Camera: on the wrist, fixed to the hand. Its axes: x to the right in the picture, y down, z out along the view.
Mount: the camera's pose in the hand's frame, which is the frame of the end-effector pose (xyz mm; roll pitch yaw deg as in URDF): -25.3 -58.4 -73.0 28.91 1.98 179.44
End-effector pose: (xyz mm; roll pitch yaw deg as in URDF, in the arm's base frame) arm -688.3 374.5 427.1 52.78 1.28 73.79
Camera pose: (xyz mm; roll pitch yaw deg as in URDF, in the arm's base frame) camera -717.8 354.6 337.0 -23.83 -0.53 -108.13
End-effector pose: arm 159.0 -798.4 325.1 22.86 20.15 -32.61
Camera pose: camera 99.2 -790.3 249.4 6.51 -18.54 146.03
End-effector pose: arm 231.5 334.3 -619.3 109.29 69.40 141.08
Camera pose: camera 205.6 241.9 -606.5 -75.62 -70.51 -43.97
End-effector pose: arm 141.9 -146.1 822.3 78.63 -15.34 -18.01
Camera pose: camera 155.3 -87.3 746.5 -50.27 15.17 159.86
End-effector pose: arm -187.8 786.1 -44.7 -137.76 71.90 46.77
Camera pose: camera -128.2 841.0 8.3 161.01 -72.90 -127.28
